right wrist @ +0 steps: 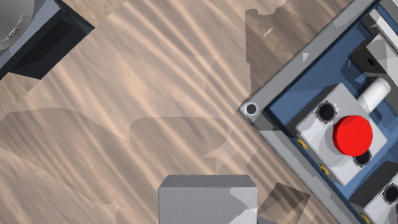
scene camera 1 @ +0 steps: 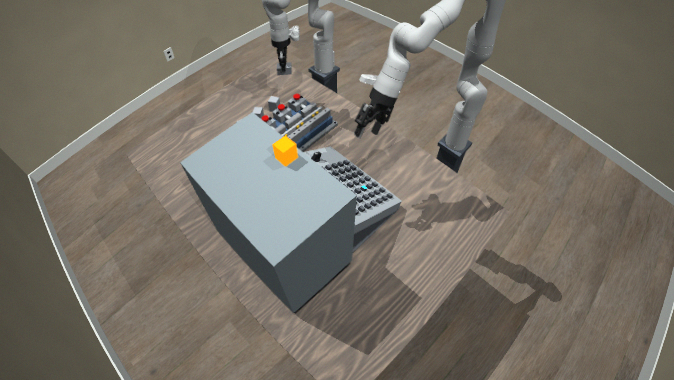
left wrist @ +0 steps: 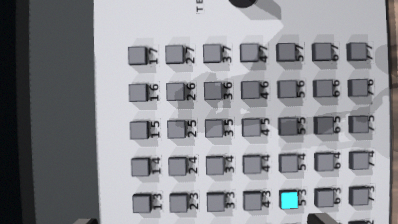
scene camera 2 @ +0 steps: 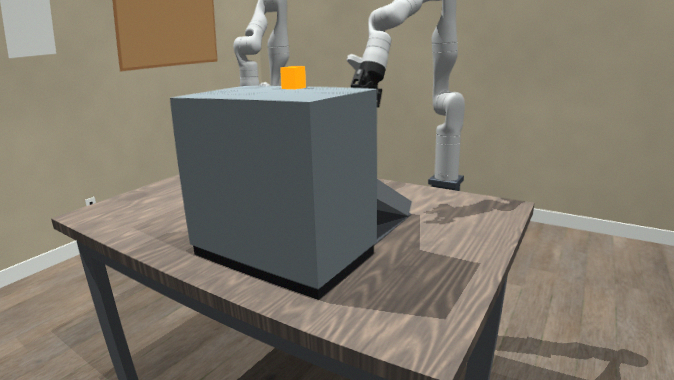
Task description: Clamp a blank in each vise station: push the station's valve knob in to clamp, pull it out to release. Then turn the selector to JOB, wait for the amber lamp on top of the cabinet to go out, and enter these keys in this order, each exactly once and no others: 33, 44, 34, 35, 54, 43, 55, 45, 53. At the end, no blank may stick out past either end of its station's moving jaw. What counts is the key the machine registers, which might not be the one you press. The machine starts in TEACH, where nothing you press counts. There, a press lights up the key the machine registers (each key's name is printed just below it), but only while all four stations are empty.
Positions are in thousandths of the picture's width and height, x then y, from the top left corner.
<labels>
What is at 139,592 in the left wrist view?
A tall grey cabinet.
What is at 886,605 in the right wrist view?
A red valve knob.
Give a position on a keypad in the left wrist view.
285,154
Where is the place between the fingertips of the left gripper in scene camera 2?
536,296
</labels>
